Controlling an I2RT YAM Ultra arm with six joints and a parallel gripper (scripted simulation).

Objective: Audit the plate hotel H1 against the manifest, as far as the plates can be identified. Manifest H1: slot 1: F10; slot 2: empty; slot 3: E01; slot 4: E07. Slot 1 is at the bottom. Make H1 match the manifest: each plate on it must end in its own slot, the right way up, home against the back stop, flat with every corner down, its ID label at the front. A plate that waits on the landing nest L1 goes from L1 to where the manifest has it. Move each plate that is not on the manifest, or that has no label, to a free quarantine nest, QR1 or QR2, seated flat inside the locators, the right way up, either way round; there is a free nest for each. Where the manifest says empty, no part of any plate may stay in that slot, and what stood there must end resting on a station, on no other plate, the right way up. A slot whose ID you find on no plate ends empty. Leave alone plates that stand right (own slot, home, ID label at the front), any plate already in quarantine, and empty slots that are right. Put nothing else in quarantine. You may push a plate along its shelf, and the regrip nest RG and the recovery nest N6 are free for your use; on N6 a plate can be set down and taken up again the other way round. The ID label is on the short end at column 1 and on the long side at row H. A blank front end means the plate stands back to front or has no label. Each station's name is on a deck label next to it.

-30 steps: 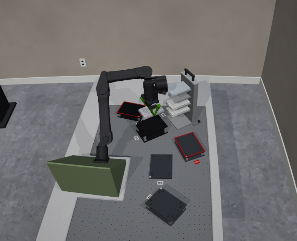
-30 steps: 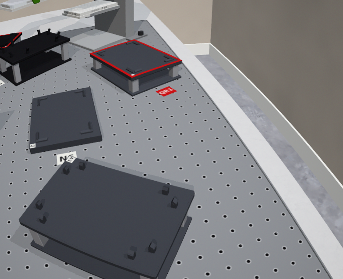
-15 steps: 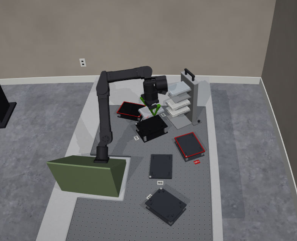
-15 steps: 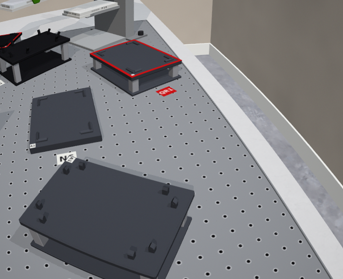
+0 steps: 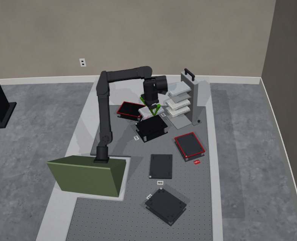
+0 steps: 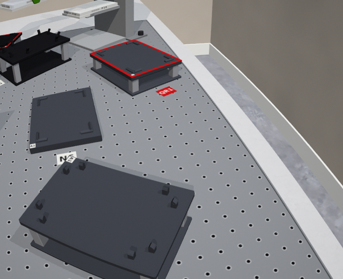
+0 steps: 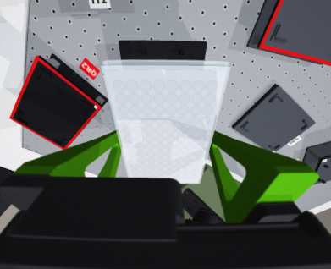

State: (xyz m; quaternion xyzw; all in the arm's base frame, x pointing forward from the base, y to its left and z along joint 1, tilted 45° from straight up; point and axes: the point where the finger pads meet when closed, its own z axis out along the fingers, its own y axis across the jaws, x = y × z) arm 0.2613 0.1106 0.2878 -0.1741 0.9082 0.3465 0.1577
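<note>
The clear well plate lies right at my hand. Round my hand: plate hotel H1 (240 mm ahead, 110 mm to the left, 30 mm below); H1 deck label (80 mm ahead, 150 mm to the left, 180 mm below); black regrip nest RG (10 mm behind, 120 mm below).
</note>
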